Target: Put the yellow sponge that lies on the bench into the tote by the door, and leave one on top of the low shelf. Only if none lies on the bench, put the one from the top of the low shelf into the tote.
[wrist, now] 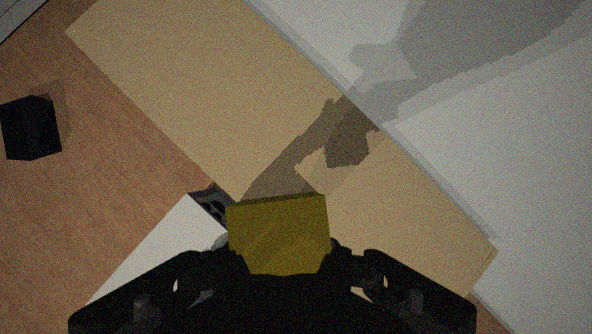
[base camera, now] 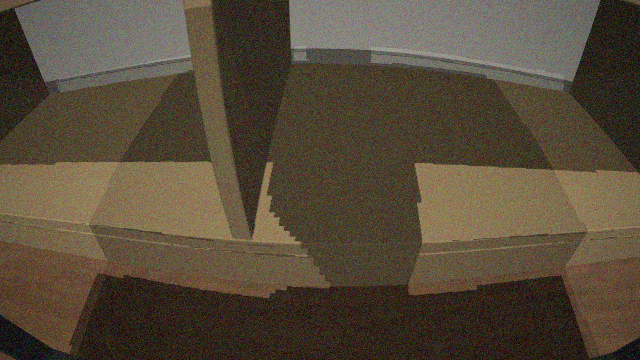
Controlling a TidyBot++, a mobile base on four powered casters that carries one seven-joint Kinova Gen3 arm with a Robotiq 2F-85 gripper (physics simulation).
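Frame: origin at the arm's base, x ahead, y left, z up, level; centimetres.
Seen in the pictures: gripper, fingertip midpoint: (wrist: 283,243).
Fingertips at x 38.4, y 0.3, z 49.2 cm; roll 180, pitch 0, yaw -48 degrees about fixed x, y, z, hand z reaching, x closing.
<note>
Offsets run from my fingertips to a thing's top centre. "*": to the spot under its first point. Level surfaces: height alone.
My gripper (wrist: 283,243) is shut on a yellow sponge {dx -0.6, dy -0.6, dz +4.7 cm} (wrist: 278,227) in the wrist view. It holds the sponge above a light wooden top along the wall, which looks like the top of the low shelf (wrist: 200,90) (base camera: 500,200). In the base camera view the low shelf's inside shows, with an upright divider. No second sponge shows on the visible part of the top; the sponge and fingers hide some of it. The bench and the tote cannot be made out in these views.
The robot's white base (wrist: 160,250) stands close in front of the wooden furniture. A black box-like object {dx -71.7, dy +123.7, dz -78.8 cm} (wrist: 30,129) stands on the wooden floor {dz -88.8 cm} (wrist: 115,165) at the left of the wrist view. A pale wall (wrist: 525,150) runs behind the top. The upright divider {* dx -7.7, dy +7.9, dz -67.1 cm} (base camera: 215,110) is near the base.
</note>
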